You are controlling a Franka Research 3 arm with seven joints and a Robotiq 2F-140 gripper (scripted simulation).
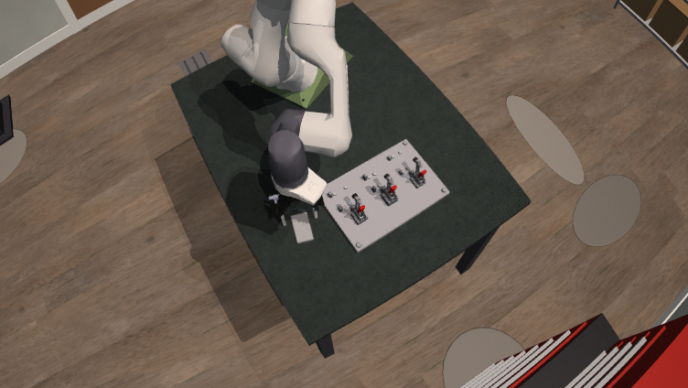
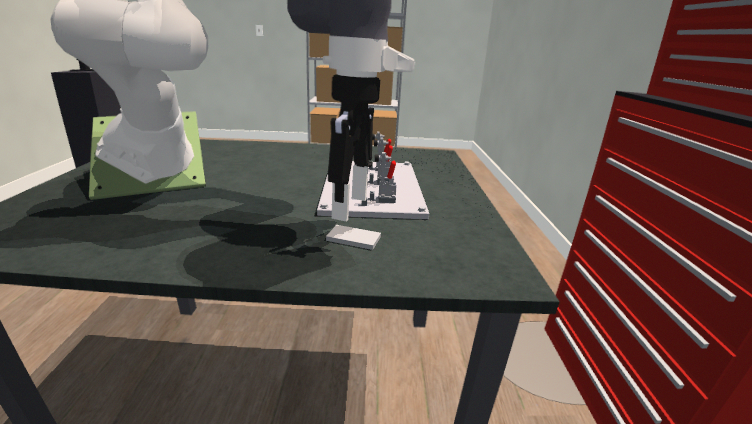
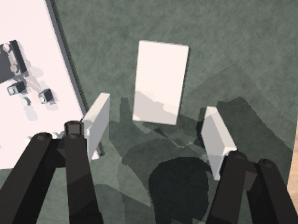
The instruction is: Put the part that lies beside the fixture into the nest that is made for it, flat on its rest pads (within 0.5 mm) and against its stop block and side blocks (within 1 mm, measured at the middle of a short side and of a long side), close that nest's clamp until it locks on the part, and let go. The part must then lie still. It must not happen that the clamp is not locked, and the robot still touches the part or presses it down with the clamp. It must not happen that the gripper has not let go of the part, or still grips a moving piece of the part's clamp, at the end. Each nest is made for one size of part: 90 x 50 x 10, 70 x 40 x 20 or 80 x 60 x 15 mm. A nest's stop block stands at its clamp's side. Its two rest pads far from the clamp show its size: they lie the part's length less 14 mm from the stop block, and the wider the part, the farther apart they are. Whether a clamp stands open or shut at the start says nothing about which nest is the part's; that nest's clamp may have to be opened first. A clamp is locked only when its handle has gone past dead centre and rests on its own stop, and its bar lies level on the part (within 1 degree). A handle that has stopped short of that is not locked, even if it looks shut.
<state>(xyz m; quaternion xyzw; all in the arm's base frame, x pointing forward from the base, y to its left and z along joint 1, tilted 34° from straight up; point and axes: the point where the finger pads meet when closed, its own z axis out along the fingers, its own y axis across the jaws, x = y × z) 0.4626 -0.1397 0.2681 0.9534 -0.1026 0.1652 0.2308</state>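
Now: hand 10 mm short of the part and 80 mm above it. Round my hand: light grey fixture plate (40 mm ahead, 270 mm to the left, 80 mm below); then clamp (60 mm ahead, 380 mm to the left, 30 mm below).
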